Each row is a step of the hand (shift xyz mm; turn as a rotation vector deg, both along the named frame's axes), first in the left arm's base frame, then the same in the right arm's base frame.
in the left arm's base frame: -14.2 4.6 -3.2 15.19 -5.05 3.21
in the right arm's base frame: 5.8 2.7 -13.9 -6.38 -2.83 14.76
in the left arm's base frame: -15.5 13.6 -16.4 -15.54 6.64 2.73
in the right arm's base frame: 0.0 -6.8 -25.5 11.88 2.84 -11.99
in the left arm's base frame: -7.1 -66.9 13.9 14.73 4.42 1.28
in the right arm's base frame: -15.9 62.5 23.7 -3.46 -10.93 10.33
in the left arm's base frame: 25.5 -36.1 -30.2 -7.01 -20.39 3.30
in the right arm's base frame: -50.8 11.5 12.3 -3.45 21.32 3.08
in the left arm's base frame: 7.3 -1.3 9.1 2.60 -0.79 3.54
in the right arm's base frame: 3.3 -0.8 11.2 1.28 0.04 4.28
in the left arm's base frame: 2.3 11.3 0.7 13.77 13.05 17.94
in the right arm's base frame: 4.6 -10.5 -1.4 13.82 -14.43 16.81
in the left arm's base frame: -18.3 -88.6 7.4 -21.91 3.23 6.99
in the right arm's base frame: -25.7 85.1 18.3 16.47 9.76 -13.14
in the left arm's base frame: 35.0 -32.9 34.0 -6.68 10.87 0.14
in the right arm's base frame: -3.4 16.5 56.4 7.87 -5.71 -8.26
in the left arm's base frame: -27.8 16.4 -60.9 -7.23 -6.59 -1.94
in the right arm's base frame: -28.1 -11.6 -61.8 -1.30 8.82 -4.48
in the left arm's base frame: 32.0 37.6 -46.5 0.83 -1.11 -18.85
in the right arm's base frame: -33.6 -56.9 -15.5 -15.59 -3.18 -10.21
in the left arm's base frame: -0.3 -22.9 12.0 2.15 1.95 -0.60
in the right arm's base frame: -0.7 21.7 14.0 -0.54 -2.84 0.64
